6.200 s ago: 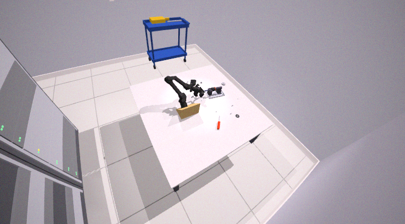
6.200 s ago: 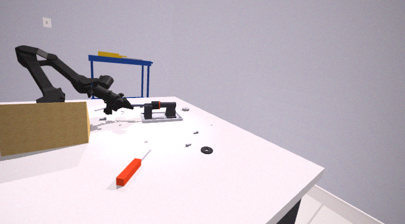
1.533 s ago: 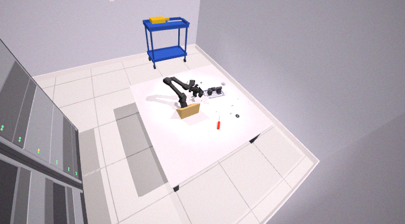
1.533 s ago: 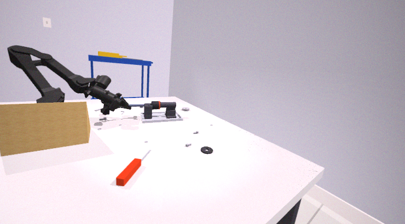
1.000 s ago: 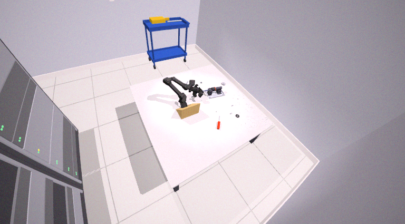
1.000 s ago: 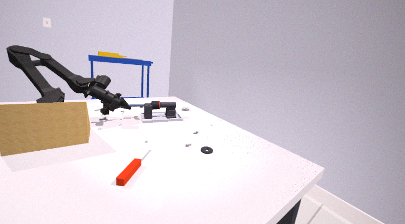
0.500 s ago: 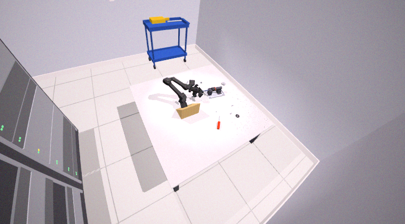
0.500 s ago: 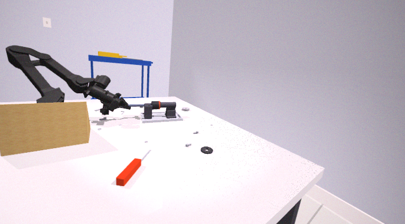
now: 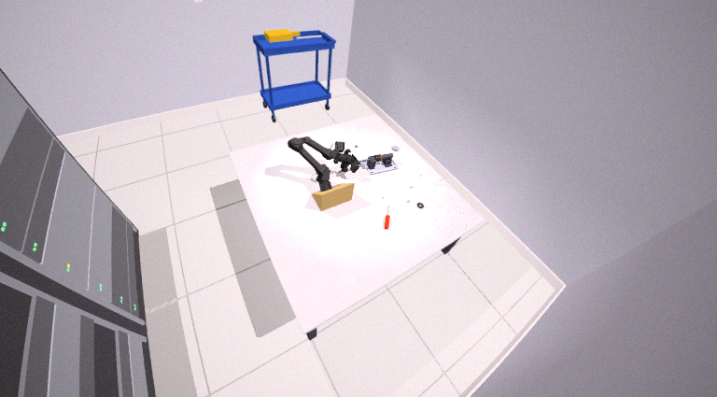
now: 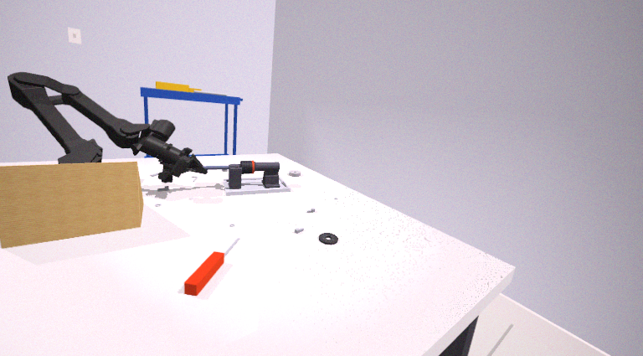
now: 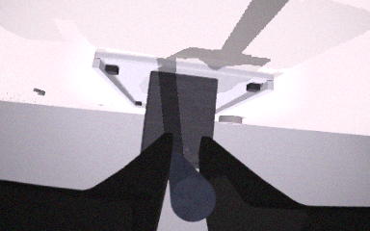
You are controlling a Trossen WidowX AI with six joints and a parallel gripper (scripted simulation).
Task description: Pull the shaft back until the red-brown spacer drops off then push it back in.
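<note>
Now: the round shaft 6 cm ahead of my gripper tip, 2 cm above it and 1 cm to the right of it. From my gripper tip the other things lie so: grey ring: 39 cm ahead, 9 cm to the left, 6 cm below; then red-brown spacer: 15 cm ahead, 2 cm to the right, 2 cm above.
</note>
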